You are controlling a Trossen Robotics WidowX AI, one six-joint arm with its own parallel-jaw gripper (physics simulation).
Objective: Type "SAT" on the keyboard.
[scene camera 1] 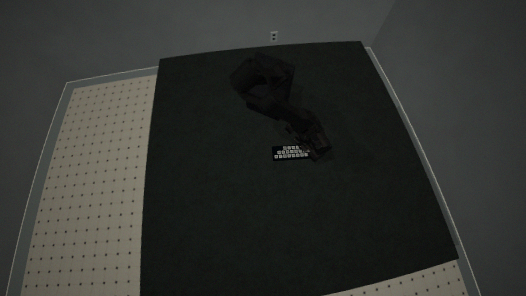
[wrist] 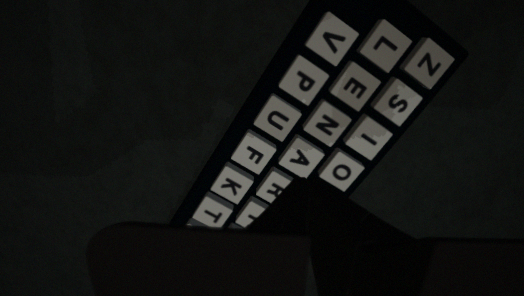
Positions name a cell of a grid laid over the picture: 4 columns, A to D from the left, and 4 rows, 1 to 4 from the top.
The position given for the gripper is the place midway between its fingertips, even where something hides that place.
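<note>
The gripper (wrist: C3) can be seen together with a black keyboard (wrist: B2).
</note>
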